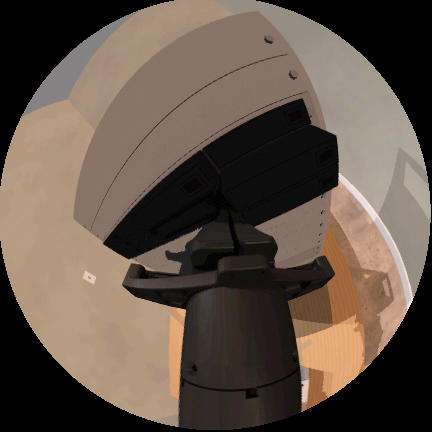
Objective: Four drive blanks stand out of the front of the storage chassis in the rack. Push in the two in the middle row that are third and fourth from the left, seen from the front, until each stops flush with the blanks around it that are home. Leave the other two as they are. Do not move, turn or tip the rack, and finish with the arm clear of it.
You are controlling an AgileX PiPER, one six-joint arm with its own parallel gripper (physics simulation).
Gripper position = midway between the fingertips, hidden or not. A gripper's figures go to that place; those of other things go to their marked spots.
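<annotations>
My gripper [226,213] is at 0.14 m from the lens, while a rack [225,115] is at 0.13 m from the lens.
</annotations>
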